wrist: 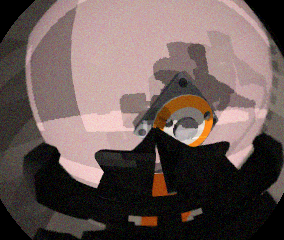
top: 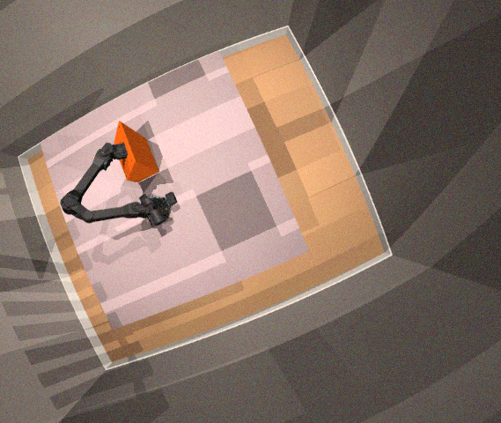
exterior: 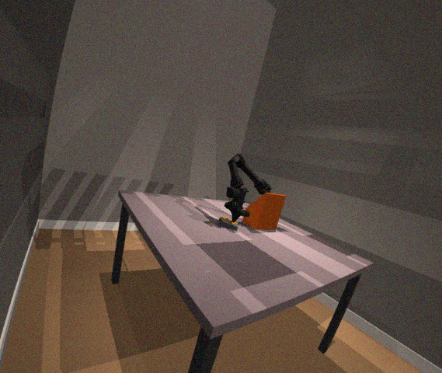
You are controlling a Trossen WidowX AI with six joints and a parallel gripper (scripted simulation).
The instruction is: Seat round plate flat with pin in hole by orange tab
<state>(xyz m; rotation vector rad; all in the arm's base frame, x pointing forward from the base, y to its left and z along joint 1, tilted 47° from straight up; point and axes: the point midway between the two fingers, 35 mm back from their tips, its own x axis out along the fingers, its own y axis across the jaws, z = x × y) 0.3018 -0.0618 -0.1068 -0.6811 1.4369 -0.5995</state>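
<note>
Now: gripper tip 3 cm to the left of the round plate.
</note>
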